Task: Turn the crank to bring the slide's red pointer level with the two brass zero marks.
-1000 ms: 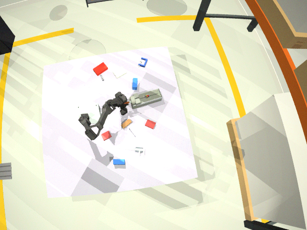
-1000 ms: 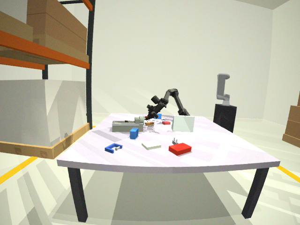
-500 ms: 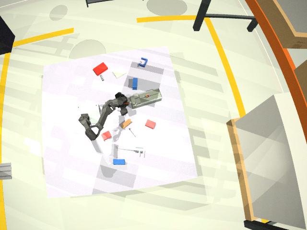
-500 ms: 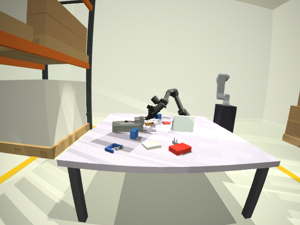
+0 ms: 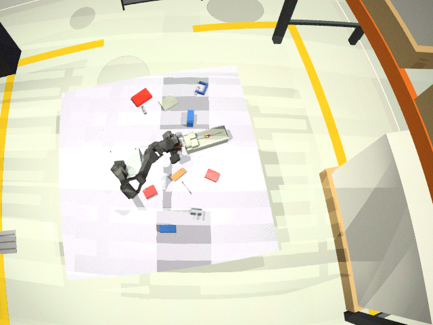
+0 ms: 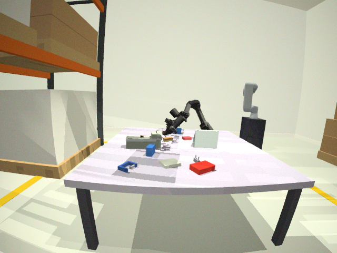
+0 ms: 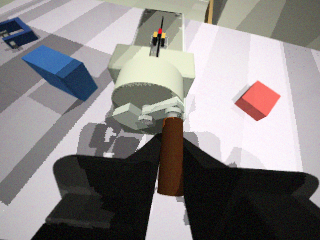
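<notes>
Right now the brown block is 30 mm behind my gripper tip, 140 mm to the right of it and 70 mm below it. From my gripper tip the other things lie so: red pointer (170 mm ahead, 60 mm to the left); crank (10 mm to the left, 20 mm above); orange-brown crank handle (20 mm behind, 20 mm above).
</notes>
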